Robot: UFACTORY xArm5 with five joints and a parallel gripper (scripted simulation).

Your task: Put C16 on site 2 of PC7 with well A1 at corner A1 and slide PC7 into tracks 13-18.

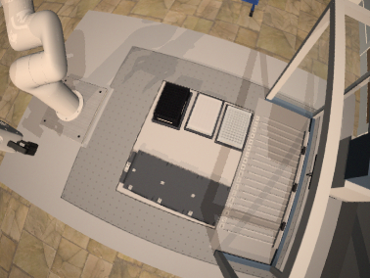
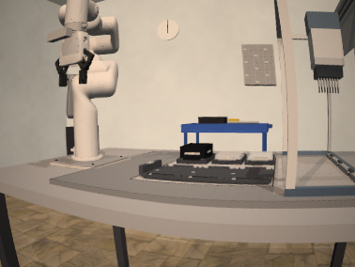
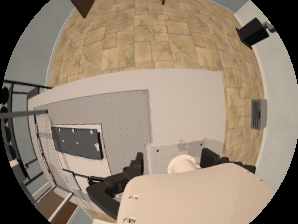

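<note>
Right now the plate nest S2 is 38 cm to the left of my hand, 34 cm ahead of it and 26 cm below it. Round my hand: instrument frame post (60 cm ahead, 1 cm to the left, 1 cm below); then carrier PC7 (38 cm ahead, 25 cm below, 12 cm to the left); then black deep-well block C51 (35 cm to the left, 23 cm below, 23 cm ahead).
</note>
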